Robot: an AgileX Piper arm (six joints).
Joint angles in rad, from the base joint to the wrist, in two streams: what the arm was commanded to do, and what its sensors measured. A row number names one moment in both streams.
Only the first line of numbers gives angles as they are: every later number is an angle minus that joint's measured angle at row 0.
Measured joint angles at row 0:
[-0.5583 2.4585 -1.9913 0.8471 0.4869 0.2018]
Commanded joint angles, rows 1 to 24:
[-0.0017 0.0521 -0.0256 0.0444 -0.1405 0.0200]
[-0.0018 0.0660 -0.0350 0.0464 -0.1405 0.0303]
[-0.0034 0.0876 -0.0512 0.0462 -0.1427 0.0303]
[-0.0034 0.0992 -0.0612 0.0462 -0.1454 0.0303]
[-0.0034 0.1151 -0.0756 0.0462 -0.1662 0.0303]
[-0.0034 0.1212 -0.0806 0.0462 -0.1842 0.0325]
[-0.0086 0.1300 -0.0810 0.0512 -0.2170 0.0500]
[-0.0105 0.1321 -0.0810 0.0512 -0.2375 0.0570]
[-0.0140 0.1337 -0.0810 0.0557 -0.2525 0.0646]
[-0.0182 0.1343 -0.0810 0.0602 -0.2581 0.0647]
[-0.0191 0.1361 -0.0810 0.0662 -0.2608 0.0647]
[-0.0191 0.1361 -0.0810 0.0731 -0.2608 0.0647]
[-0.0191 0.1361 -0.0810 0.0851 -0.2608 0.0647]
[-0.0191 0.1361 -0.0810 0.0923 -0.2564 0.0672]
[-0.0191 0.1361 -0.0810 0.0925 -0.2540 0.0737]
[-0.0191 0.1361 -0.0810 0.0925 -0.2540 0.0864]
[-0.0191 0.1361 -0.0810 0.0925 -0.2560 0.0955]
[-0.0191 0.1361 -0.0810 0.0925 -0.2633 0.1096]
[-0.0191 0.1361 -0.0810 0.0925 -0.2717 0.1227]
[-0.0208 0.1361 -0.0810 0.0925 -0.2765 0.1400]
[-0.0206 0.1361 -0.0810 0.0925 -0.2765 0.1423]
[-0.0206 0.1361 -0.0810 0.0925 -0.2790 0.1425]
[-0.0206 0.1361 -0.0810 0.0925 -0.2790 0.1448]
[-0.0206 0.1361 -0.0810 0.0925 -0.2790 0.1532]
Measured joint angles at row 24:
[-0.0172 0.1407 -0.0749 0.0933 -0.2614 0.1348]
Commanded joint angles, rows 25 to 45:
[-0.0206 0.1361 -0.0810 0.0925 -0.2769 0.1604]
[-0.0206 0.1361 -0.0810 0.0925 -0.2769 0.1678]
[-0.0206 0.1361 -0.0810 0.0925 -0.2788 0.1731]
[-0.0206 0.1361 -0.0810 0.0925 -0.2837 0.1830]
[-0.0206 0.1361 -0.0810 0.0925 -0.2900 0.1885]
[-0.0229 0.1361 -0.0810 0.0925 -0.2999 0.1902]
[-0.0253 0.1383 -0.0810 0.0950 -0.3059 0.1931]
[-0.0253 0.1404 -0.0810 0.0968 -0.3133 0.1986]
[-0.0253 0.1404 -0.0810 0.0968 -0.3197 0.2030]
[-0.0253 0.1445 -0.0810 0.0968 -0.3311 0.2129]
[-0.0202 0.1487 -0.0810 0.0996 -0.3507 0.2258]
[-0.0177 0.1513 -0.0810 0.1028 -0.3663 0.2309]
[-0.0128 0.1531 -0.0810 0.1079 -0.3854 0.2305]
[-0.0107 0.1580 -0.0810 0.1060 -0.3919 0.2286]
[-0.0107 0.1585 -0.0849 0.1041 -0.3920 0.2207]
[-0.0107 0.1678 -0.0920 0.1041 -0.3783 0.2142]
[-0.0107 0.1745 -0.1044 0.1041 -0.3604 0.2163]
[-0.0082 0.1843 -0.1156 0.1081 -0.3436 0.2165]
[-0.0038 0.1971 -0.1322 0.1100 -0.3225 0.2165]
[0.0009 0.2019 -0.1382 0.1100 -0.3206 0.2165]
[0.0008 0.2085 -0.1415 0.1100 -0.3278 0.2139]
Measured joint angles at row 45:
[-0.0147 0.1851 -0.1115 0.1092 -0.3476 0.2272]
